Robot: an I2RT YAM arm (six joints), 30 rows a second.
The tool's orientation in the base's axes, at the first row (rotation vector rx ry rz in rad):
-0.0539 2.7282 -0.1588
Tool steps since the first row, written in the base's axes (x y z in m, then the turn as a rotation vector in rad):
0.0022 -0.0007 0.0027 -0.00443 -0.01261 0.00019
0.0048 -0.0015 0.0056 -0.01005 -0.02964 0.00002
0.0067 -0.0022 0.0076 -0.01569 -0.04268 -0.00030
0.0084 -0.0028 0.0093 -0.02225 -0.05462 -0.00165
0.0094 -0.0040 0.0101 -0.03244 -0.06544 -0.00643
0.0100 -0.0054 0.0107 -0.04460 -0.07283 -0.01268
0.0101 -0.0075 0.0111 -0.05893 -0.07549 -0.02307
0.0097 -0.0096 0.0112 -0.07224 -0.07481 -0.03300
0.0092 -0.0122 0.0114 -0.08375 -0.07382 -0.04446
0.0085 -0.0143 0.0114 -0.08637 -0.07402 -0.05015
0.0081 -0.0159 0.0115 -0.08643 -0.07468 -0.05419
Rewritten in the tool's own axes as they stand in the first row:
-0.0030 -0.0010 -0.0015 0.00475 -0.01248 -0.00063
-0.0065 -0.0022 -0.0030 0.01101 -0.02928 -0.00096
-0.0090 -0.0032 -0.0040 0.01710 -0.04211 -0.00157
-0.0112 -0.0040 -0.0048 0.02438 -0.05370 -0.00172
-0.0124 -0.0053 -0.0050 0.03626 -0.06373 -0.00030
-0.0131 -0.0068 -0.0052 0.05033 -0.07014 0.00131
-0.0132 -0.0089 -0.0053 0.06772 -0.07133 0.00535
-0.0127 -0.0110 -0.0053 0.08380 -0.06928 0.00902
-0.0122 -0.0136 -0.0055 0.09881 -0.06676 0.01478
-0.0114 -0.0157 -0.0055 0.10347 -0.06625 0.01894
-0.0110 -0.0173 -0.0056 0.10516 -0.06642 0.02267

